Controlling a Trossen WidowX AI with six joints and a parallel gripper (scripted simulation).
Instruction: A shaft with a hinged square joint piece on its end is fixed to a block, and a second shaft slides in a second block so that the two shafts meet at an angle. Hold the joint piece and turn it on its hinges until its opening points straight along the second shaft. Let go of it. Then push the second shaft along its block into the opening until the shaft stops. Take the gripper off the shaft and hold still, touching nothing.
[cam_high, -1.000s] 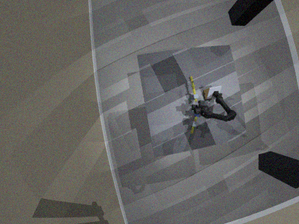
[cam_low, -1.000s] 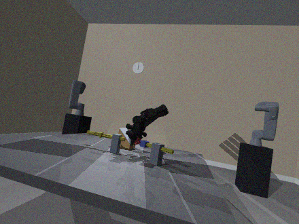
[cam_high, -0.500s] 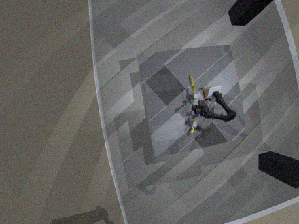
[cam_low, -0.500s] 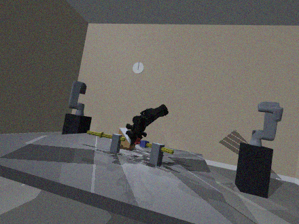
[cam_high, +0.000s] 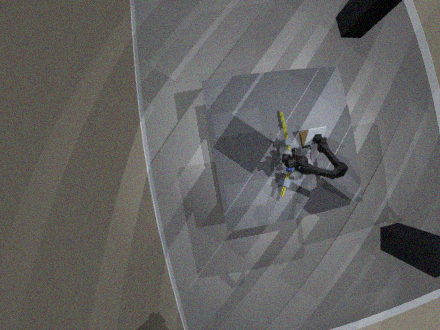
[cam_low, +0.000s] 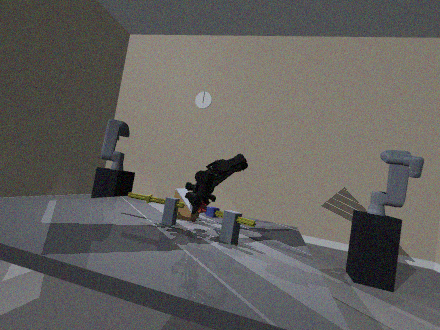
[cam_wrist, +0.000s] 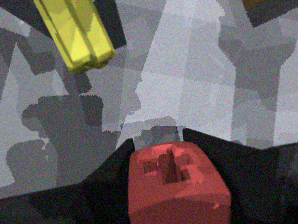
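Right now the red joint piece is 2 cm to the left of my gripper tip and 4 cm above it.
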